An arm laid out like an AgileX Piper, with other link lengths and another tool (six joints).
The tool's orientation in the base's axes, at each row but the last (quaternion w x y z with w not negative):
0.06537, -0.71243, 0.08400, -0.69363
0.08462, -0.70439, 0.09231, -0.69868
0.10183, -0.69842, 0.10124, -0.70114
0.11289, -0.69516, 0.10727, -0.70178
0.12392, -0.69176, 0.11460, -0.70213
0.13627, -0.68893, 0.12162, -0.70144
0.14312, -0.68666, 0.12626, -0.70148
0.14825, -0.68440, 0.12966, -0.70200
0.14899, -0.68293, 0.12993, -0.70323
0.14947, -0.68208, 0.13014, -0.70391
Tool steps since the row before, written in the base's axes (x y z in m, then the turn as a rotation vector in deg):
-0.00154, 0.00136, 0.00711, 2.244, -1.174, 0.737
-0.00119, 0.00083, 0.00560, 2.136, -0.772, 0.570
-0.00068, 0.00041, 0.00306, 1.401, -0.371, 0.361
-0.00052, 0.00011, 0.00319, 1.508, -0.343, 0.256
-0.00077, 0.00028, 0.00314, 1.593, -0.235, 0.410
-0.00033, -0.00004, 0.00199, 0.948, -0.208, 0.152
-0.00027, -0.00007, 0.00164, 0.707, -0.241, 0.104
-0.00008, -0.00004, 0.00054, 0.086, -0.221, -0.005
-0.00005, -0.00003, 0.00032, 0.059, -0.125, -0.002
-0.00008, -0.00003, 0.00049, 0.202, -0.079, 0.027
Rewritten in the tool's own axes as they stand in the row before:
0.00663, -0.00278, -0.00178, 1.020, 0.928, 2.248
0.00521, -0.00218, -0.00125, 0.758, 0.581, 2.138
0.00282, -0.00126, -0.00067, 0.446, 0.255, 1.402
0.00301, -0.00109, -0.00049, 0.337, 0.262, 1.508
0.00288, -0.00132, -0.00071, 0.445, 0.110, 1.597
0.00188, -0.00068, -0.00029, 0.204, 0.162, 0.947
0.00155, -0.00056, -0.00023, 0.175, 0.204, 0.705
0.00052, -0.00017, -0.00006, 0.079, 0.208, 0.081
0.00031, -0.00010, -0.00004, 0.045, 0.118, 0.056
0.00047, -0.00016, -0.00006, 0.051, 0.069, 0.201

